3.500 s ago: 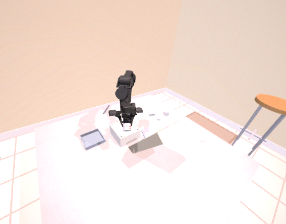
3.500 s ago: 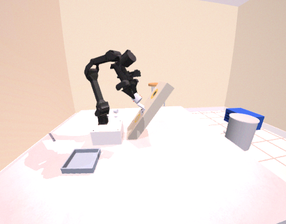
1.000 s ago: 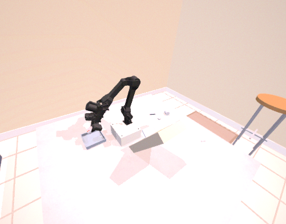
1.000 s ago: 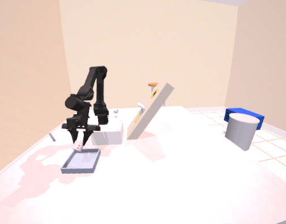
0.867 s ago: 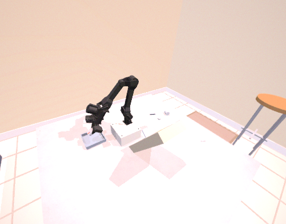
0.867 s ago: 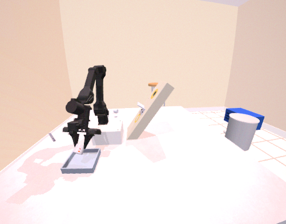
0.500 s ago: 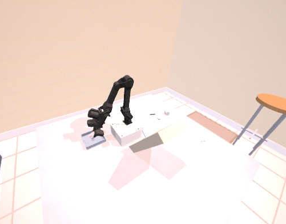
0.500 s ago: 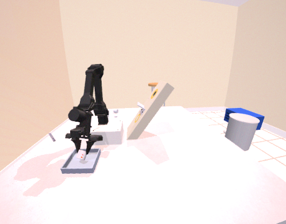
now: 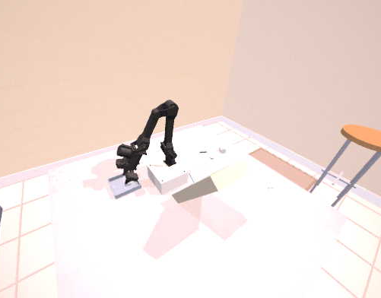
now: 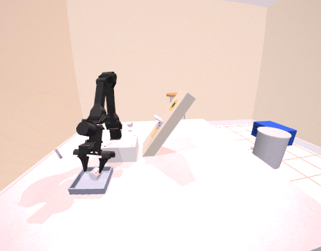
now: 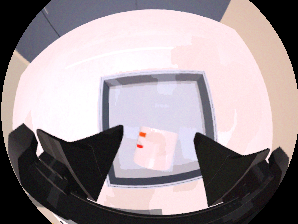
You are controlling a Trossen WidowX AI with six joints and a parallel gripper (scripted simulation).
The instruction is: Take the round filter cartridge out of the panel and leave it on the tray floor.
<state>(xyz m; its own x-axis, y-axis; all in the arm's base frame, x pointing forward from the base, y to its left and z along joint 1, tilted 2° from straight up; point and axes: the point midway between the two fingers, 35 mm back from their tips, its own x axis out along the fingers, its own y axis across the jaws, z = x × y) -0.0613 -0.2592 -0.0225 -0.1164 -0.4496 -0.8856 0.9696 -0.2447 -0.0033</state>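
The round filter cartridge is 20 mm to the left of my gripper tip, 20 mm below it and 10 mm ahead of it. Round my gripper tip: grey tray (40 mm below).
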